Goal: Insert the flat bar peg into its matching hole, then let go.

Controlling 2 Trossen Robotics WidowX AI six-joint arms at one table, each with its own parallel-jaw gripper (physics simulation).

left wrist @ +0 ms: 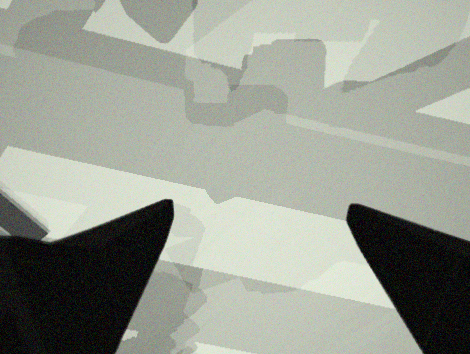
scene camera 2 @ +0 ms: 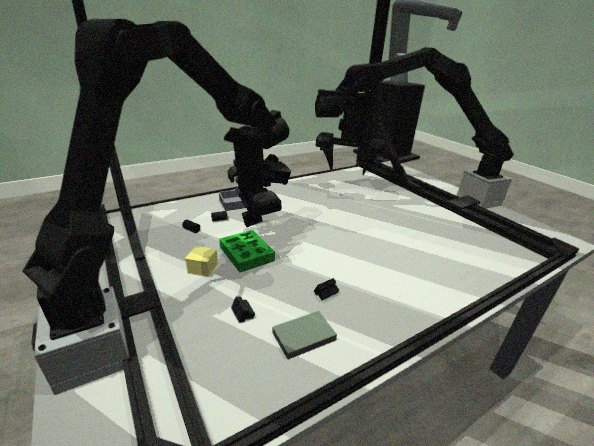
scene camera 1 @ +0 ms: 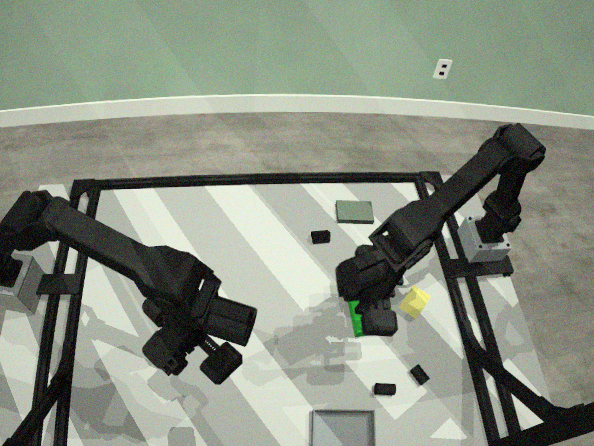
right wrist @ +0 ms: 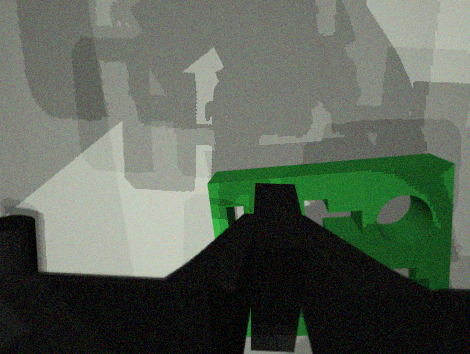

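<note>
A green block with shaped holes (scene camera 1: pixel 355 325) (scene camera 2: pixel 255 261) (right wrist: pixel 345 175) lies on the table. My right gripper (scene camera 1: pixel 364 314) (scene camera 2: pixel 254 212) (right wrist: pixel 273 227) is shut on the black flat bar peg (right wrist: pixel 275 197) and holds it upright over the block. In the right wrist view the peg and fingers cover part of the block's left half, between an opening at its left edge and another further right. The matching hole cannot be made out there, nor the gap below the peg. My left gripper (scene camera 1: pixel 196 369) (scene camera 2: pixel 347 170) (left wrist: pixel 259 209) is open and empty, away from the block.
A yellow block (scene camera 1: pixel 415 303) (scene camera 2: pixel 201 261) stands near the green block. Black pegs (scene camera 1: pixel 320 236) (scene camera 1: pixel 385 389) (scene camera 1: pixel 419 374) (scene camera 2: pixel 243 309) (scene camera 2: pixel 326 289) lie around. A grey-green slab (scene camera 1: pixel 354 212) (scene camera 2: pixel 304 334) and a grey tray (scene camera 1: pixel 311 430) (left wrist: pixel 30 215) lie farther off.
</note>
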